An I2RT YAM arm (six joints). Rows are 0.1 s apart.
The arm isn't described. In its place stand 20 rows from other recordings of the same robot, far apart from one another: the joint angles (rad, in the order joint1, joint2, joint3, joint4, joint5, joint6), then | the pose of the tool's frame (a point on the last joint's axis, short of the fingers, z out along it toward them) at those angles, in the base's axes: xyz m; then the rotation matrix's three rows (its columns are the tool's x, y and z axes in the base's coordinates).
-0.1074, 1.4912, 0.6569, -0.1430, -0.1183, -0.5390 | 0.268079, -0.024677, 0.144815; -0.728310, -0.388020, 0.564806; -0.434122, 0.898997, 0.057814; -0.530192, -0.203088, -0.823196
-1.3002, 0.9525, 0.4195, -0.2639, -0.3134, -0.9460 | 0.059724, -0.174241, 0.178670; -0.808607, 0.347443, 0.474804; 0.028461, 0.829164, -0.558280; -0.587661, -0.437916, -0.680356
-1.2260, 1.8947, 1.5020, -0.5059, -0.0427, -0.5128 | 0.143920, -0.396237, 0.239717; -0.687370, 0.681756, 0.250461; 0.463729, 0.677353, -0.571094; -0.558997, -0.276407, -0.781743
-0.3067, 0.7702, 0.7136, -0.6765, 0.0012, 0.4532 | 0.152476, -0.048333, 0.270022; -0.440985, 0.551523, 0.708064; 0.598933, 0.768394, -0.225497; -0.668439, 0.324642, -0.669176
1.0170, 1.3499, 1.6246, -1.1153, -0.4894, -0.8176 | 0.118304, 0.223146, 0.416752; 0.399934, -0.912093, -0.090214; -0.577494, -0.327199, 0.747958; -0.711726, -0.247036, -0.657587
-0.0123, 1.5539, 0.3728, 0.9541, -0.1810, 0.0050 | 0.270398, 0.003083, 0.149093; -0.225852, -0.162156, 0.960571; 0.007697, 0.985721, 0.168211; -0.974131, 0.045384, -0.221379
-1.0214, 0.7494, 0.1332, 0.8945, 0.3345, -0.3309 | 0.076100, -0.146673, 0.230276; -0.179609, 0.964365, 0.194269; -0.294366, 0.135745, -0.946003; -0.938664, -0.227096, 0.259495
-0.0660, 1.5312, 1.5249, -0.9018, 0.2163, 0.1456 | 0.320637, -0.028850, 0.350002; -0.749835, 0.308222, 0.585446; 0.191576, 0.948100, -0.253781; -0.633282, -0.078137, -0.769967
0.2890, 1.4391, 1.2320, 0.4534, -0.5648, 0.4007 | 0.318900, 0.114696, 0.408930; -0.072790, -0.770978, 0.632689; 0.322098, 0.582206, 0.746518; -0.943904, 0.258126, 0.205951
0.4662, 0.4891, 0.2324, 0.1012, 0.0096, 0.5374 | 0.131852, 0.065965, 0.216394; -0.344596, -0.308020, 0.886779; 0.399634, 0.806631, 0.435476; -0.849439, 0.504450, -0.154867
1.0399, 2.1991, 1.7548, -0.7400, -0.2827, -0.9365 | 0.225833, 0.404259, 0.175745; 0.432016, -0.900045, -0.057279; -0.791941, -0.408981, 0.453391; -0.431499, -0.150511, -0.889469
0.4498, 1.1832, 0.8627, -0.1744, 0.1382, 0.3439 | 0.243290, 0.112017, 0.285785; -0.511046, -0.158439, 0.844825; 0.124095, 0.958968, 0.254912; -0.850548, 0.235110, -0.470415
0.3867, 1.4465, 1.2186, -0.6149, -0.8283, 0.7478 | 0.272349, 0.139222, 0.305350; -0.989074, -0.049689, 0.138794; 0.093691, 0.515019, 0.852043; -0.113819, 0.855737, -0.504737
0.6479, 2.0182, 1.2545, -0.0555, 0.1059, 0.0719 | 0.343033, 0.254922, 0.145485; -0.620019, -0.499333, 0.605180; -0.379699, 0.865958, 0.325492; -0.686590, -0.027975, -0.726507
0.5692, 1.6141, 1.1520, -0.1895, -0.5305, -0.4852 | 0.294151, 0.209594, 0.258233; -0.077022, -0.949232, 0.305002; -0.526864, 0.298461, 0.795824; -0.846453, -0.099398, -0.523104
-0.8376, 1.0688, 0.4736, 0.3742, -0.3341, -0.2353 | 0.165607, -0.166423, 0.233654; -0.256391, 0.440188, 0.860522; -0.044431, 0.883973, -0.465422; -0.965551, -0.157564, -0.207085
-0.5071, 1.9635, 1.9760, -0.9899, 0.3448, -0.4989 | 0.366000, -0.217099, 0.331337; -0.934118, 0.199685, 0.295889; 0.003832, 0.834462, -0.551051; -0.356945, -0.513613, -0.780251
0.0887, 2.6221, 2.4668, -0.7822, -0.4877, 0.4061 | 0.559217, 0.066481, 0.180943; -0.877641, -0.008478, 0.479243; 0.272300, 0.814013, 0.513065; -0.394460, 0.580785, -0.712103
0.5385, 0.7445, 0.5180, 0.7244, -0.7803, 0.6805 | 0.129068, 0.106278, 0.343261; -0.244504, -0.953678, 0.175261; 0.374811, 0.073743, 0.924164; -0.894279, 0.291652, 0.339418
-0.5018, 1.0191, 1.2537, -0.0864, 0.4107, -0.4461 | 0.178536, -0.114164, 0.469387; -0.222852, 0.766014, 0.602959; -0.328930, 0.523156, -0.786202; -0.917683, -0.373538, 0.135379
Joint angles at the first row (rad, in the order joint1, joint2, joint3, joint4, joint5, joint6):
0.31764, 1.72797, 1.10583, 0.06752, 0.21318, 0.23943
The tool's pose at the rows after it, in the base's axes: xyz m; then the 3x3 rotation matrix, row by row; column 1 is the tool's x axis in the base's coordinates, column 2 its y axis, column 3 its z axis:
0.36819, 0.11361, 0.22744; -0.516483, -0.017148, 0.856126; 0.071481, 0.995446, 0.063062; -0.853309, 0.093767, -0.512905
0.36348, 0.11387, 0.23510; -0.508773, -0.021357, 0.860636; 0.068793, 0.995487, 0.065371; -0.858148, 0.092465, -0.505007
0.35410, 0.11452, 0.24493; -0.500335, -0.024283, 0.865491; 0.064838, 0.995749, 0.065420; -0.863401, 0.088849, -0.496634
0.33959, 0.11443, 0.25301; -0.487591, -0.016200, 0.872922; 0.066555, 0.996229, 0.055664; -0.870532, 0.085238, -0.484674
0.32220, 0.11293, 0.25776; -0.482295, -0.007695, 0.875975; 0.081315, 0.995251, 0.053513; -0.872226, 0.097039, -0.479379
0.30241, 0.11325, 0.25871; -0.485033, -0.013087, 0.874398; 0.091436, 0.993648, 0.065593; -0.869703, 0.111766, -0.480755
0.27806, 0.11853, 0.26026; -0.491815, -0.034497, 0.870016; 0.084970, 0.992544, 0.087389; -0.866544, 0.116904, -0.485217
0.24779, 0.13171, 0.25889; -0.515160, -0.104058, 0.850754; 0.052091, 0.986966, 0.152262; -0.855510, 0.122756, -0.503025
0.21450, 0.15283, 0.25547; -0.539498, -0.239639, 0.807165; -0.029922, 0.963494, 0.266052; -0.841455, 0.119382, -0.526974
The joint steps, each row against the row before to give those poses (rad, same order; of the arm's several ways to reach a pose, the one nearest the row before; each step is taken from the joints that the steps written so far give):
0.00089, -0.01618, -0.00066, -0.01291, -0.00342, -0.00244
0.00483, -0.02709, -0.00215, -0.01592, 0.00334, -0.00271
0.01067, -0.04497, -0.01190, -0.02449, 0.01071, -0.00112
0.01549, -0.06128, -0.03496, -0.01565, 0.02539, 0.00593
0.01494, -0.06966, -0.04985, -0.01594, 0.01614, 0.02070
0.02366, -0.07268, -0.06009, -0.01555, 0.00826, 0.02250
0.04888, -0.08280, -0.05794, -0.03355, 0.01962, 0.02014
0.08906, -0.08517, -0.05881, -0.04937, 0.00677, 0.02111
0.13120, -0.06715, -0.04709, -0.04711, -0.01358, 0.00104

